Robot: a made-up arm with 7 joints. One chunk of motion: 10 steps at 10 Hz.
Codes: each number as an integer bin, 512 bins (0 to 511) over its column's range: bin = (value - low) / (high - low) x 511, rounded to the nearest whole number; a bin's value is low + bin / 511 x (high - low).
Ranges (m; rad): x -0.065..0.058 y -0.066..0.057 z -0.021..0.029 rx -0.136..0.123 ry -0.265..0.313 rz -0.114..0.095
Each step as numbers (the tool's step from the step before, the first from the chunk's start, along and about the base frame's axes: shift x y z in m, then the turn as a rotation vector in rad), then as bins.
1 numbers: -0.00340 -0.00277 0.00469 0.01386 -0.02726 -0.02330
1 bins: 256 263 263 296 210 222
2 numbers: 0.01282 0.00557 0.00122 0.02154 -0.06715 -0.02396
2 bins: 323 297 227 311 175 220
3 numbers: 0.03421 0.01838 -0.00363 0.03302 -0.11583 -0.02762
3 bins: 412 351 178 333 132 211
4 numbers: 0.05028 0.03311 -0.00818 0.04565 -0.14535 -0.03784
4 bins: 479 412 131 358 106 186
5 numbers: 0.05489 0.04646 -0.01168 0.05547 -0.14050 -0.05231
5 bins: 498 467 95 378 110 151
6 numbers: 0.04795 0.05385 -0.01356 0.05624 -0.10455 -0.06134
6 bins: 469 498 76 379 142 129
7 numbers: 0.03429 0.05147 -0.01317 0.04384 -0.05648 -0.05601
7 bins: 412 488 80 355 184 142
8 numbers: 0.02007 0.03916 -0.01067 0.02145 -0.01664 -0.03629
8 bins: 353 437 106 311 220 190
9 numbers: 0.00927 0.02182 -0.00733 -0.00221 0.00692 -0.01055
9 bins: 309 365 140 264 240 253
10 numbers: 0.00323 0.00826 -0.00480 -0.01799 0.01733 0.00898
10 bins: 283 309 166 233 250 301
